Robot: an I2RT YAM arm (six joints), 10 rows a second.
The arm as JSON. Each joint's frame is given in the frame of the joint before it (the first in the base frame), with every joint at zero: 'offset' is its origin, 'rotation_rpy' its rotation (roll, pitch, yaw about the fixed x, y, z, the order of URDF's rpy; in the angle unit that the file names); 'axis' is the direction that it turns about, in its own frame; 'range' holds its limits. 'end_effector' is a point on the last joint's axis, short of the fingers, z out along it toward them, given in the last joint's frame.
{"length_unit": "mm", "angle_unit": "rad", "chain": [
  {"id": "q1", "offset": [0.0, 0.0, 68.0], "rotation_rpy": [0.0, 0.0, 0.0], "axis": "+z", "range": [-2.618, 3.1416]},
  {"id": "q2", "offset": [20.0, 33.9, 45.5], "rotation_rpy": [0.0, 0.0, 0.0], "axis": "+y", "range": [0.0, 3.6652]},
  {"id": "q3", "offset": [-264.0, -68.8, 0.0], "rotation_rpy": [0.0, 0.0, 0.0], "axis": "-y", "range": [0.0, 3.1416]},
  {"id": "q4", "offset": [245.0, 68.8, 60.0], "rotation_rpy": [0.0, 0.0, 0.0], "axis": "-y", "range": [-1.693, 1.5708]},
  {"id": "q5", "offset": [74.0, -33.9, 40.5], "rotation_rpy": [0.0, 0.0, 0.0], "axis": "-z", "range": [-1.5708, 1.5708]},
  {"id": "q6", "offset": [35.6, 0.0, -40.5], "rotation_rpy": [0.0, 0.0, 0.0], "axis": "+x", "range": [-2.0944, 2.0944]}
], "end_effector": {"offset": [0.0, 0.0, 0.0], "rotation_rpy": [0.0, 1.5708, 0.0]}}
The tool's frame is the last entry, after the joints.
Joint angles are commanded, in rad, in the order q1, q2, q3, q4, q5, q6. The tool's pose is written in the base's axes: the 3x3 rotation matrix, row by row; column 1 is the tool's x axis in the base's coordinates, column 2 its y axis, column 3 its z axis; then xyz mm. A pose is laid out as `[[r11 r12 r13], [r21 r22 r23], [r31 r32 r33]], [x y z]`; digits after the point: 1 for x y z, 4 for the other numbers.
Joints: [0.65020, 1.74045, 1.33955, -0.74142, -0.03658, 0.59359]
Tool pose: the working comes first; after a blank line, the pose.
Where each joint sits with the arm in this pose, in the base's axes (m; each line is computed from the numbers above, not from the rounded line before):
q1: 0.0000 0.0000 0.0680
q2: -0.0046 0.0391 0.1135
q3: 0.0725 0.0113 0.3737
q4: 0.2291 0.2168 0.3333
q5: 0.3034 0.2307 0.2829
q6: 0.2850 0.2184 0.2337
the tool: 0.2850 0.2184 0.2337

[[-0.9453 -0.1065 0.3083], [-0.0167 0.9597 0.2805], [-0.3258 0.2600 -0.9090]], [285.0 218.4 233.7]
